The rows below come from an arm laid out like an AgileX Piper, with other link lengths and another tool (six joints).
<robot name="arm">
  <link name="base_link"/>
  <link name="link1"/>
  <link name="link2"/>
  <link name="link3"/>
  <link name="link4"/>
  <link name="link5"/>
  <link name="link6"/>
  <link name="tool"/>
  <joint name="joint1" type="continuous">
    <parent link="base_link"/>
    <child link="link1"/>
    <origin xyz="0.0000 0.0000 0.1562" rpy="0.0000 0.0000 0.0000"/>
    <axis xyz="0 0 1"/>
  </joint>
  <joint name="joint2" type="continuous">
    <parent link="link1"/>
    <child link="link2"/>
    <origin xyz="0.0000 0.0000 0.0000" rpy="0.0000 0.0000 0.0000"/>
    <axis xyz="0 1 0"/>
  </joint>
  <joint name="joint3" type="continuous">
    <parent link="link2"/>
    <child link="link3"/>
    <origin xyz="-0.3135 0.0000 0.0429" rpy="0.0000 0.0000 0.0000"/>
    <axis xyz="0 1 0"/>
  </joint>
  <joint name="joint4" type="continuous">
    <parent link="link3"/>
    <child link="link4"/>
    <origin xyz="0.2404 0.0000 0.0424" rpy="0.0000 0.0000 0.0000"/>
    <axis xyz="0.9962 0 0.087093"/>
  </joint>
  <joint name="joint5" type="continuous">
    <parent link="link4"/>
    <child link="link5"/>
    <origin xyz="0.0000 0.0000 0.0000" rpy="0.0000 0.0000 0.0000"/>
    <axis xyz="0 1 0"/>
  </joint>
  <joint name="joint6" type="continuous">
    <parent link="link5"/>
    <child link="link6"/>
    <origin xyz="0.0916 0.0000 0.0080" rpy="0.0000 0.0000 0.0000"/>
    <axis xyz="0.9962 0 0.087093"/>
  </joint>
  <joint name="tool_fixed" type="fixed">
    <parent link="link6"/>
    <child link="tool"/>
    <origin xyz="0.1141 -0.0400 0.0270" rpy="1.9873 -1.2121 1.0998"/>
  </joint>
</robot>
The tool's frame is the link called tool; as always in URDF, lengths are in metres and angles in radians. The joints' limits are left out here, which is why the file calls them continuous.
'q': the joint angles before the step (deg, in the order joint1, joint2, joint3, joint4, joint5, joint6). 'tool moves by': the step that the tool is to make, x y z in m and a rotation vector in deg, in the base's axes. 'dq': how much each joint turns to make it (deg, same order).
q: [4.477 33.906 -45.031 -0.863 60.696 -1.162]
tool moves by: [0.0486 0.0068 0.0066 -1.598 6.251 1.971]
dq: [0.445 13.316 -6.919 0.260 -0.058 -1.982]
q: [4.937 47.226 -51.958 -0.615 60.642 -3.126]
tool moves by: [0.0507 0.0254 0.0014 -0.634 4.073 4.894]
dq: [4.739 11.780 -6.936 0.002 -0.726 -0.186]
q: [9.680 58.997 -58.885 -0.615 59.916 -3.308]
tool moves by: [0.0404 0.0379 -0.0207 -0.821 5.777 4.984]
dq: [6.151 11.029 -4.871 -0.251 -0.328 1.366]
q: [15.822 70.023 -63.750 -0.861 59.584 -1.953]
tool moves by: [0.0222 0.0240 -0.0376 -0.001 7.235 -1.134]
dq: [3.264 9.283 -2.224 0.061 -0.090 4.867]
